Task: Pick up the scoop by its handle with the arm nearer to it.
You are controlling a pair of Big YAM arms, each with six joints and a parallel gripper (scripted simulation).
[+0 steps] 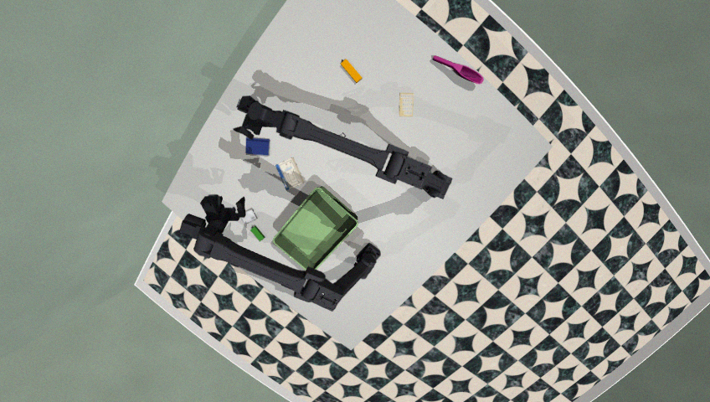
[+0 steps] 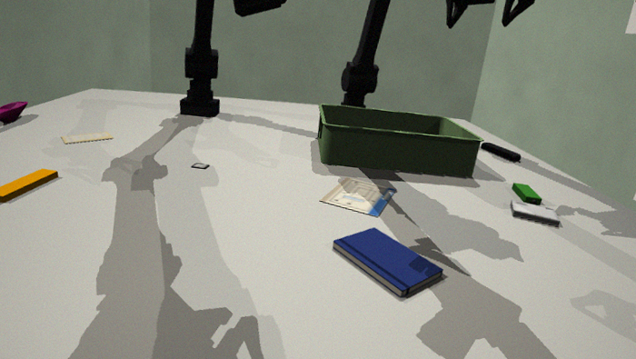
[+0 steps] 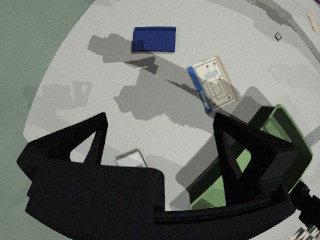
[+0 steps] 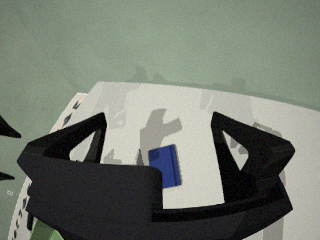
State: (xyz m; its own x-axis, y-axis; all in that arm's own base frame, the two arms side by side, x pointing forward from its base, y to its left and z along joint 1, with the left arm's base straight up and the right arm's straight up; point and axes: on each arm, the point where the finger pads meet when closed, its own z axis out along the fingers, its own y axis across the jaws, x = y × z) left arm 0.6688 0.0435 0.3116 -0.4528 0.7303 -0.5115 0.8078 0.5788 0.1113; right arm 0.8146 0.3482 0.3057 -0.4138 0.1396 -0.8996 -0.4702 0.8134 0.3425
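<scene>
Right now the magenta scoop is 82 cm to the right of my right hand, 55 cm behind it and 32 cm below it. The rest, counted from my right hand: silver box 49 cm to the left, 33 cm below, 16 cm behind.
</scene>
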